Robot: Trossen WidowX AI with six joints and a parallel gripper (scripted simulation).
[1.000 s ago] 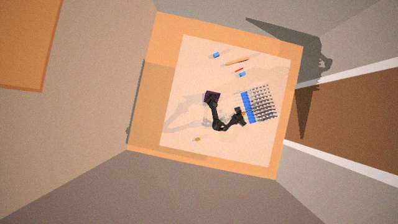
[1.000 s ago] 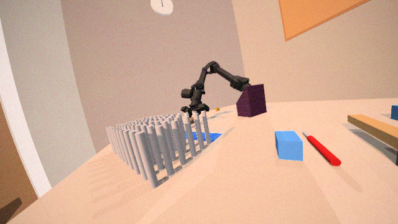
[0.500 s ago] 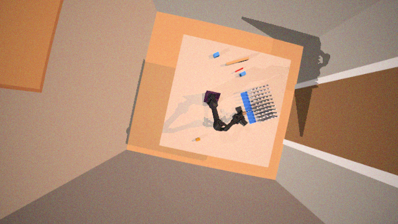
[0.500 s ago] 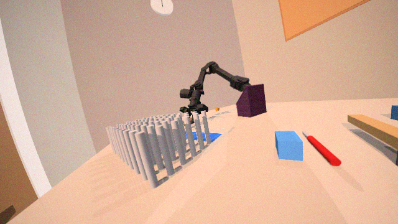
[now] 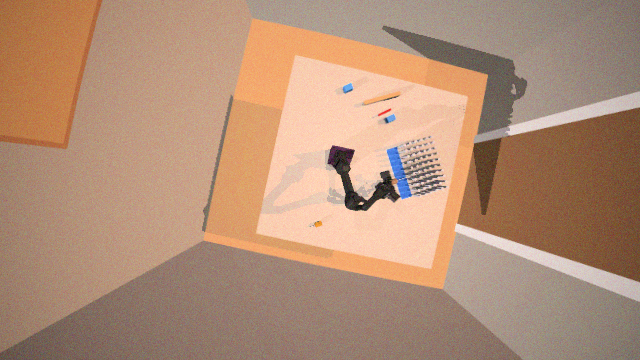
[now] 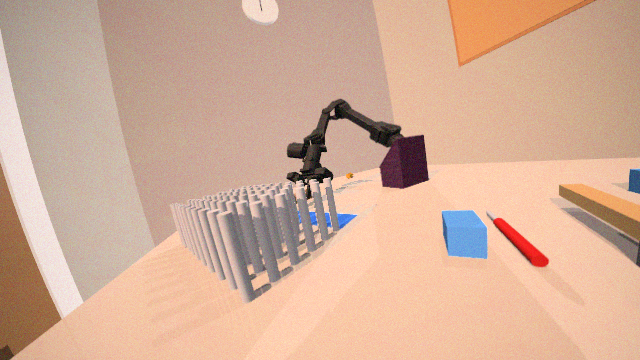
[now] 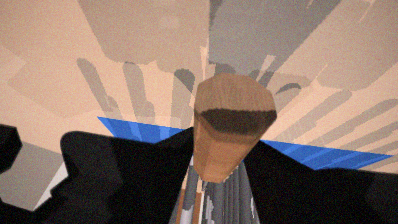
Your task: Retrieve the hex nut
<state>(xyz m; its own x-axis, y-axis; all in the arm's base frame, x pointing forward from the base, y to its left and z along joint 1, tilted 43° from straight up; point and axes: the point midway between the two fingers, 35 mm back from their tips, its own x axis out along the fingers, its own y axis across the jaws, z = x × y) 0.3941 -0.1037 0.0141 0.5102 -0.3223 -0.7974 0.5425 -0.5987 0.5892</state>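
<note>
Now: the blue taped strip 80 mm to the left of my gripper tip, 50 mm ahead of it and 30 mm below it. The rest, counted from my gripper tip: red-handled tool 440 mm to the left, 200 mm behind, 20 mm below; small orange object 420 mm to the right, 420 mm behind, 10 mm below; brown wooden-handled tool 80 mm ahead, 50 mm to the left.
</note>
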